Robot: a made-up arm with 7 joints. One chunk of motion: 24 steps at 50 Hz.
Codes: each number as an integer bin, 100 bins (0 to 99) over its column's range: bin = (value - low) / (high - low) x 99, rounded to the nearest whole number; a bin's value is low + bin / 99 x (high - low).
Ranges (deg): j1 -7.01..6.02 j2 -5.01..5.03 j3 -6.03..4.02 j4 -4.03..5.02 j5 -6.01..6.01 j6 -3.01..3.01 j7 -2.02..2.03
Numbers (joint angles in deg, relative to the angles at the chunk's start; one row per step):
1: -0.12 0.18 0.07 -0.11 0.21 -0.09 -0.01
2: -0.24 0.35 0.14 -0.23 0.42 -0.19 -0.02
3: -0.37 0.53 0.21 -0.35 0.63 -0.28 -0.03
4: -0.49 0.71 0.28 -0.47 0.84 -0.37 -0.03
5: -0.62 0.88 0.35 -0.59 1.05 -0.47 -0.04
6: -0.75 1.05 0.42 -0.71 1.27 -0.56 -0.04
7: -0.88 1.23 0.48 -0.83 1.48 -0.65 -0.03
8: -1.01 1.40 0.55 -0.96 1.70 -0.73 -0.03
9: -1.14 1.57 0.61 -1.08 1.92 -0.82 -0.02
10: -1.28 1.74 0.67 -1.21 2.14 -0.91 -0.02
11: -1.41 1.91 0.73 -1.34 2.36 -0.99 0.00
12: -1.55 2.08 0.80 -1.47 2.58 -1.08 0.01
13: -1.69 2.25 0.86 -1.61 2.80 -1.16 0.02
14: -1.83 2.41 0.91 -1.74 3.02 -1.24 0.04
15: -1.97 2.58 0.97 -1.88 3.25 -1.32 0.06
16: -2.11 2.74 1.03 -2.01 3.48 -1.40 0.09
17: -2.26 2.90 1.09 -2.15 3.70 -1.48 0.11
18: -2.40 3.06 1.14 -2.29 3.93 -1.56 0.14
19: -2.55 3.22 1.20 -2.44 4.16 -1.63 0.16
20: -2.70 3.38 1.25 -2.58 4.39 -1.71 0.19
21: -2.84 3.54 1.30 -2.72 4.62 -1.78 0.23
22: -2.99 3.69 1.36 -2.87 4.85 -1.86 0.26
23: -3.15 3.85 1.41 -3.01 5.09 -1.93 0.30
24: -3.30 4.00 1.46 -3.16 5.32 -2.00 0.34
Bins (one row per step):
1: 52 51 60 43 51 48 49
2: 51 53 61 42 53 46 49
3: 50 55 61 40 55 45 49
4: 50 56 62 39 56 43 49
5: 49 58 63 38 58 42 48
6: 48 60 64 36 60 40 48
7: 47 62 64 35 62 39 49
8: 46 63 65 34 64 37 49
9: 45 65 65 32 65 36 49
10: 44 67 66 31 67 35 49
11: 43 68 67 29 69 33 49
12: 41 70 67 28 71 32 50
13: 40 72 68 26 73 30 50
14: 39 73 68 25 74 29 50
15: 38 75 69 24 76 28 51
16: 37 76 70 22 78 26 52
17: 36 78 70 21 80 25 52
18: 35 80 71 19 82 24 53
19: 34 81 71 17 84 23 53
20: 33 83 72 16 86 21 54
21: 32 84 72 14 88 20 55
22: 31 86 73 13 89 19 56
23: 29 87 73 11 91 18 57
24: 28 89 74 10 93 17 58

